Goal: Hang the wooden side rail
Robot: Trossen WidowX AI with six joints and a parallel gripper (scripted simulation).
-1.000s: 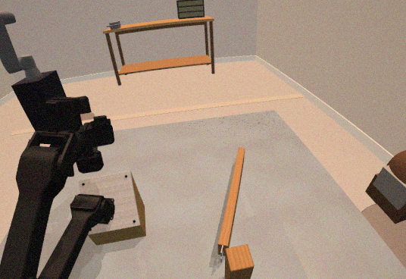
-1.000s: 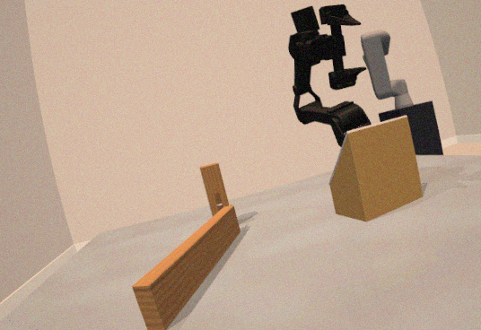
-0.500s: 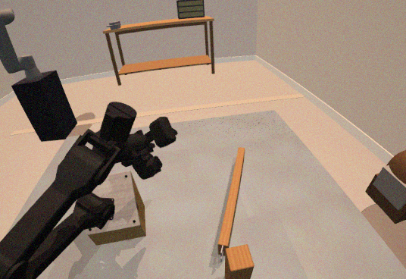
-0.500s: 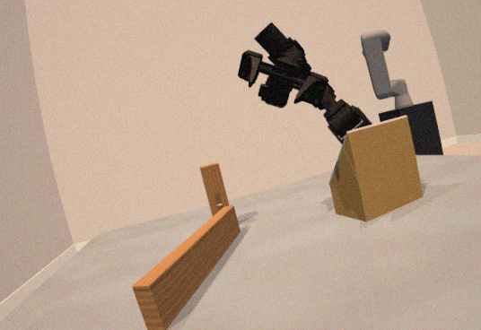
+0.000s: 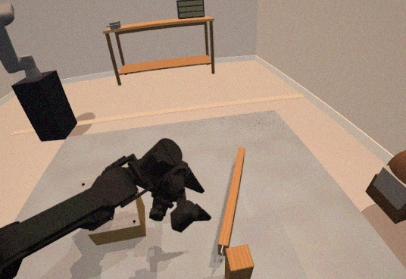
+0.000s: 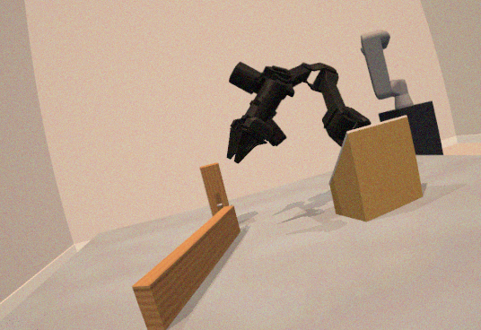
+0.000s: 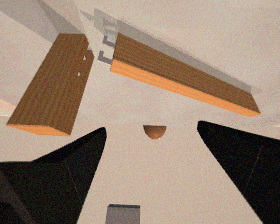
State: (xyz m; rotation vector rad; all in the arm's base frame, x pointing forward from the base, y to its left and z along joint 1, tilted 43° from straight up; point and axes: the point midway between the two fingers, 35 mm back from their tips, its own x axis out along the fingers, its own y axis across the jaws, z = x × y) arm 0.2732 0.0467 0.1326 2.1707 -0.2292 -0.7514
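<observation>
My gripper tip is 60 mm short of the headboard post, 140 mm to the left of it and 100 mm above it.
</observation>
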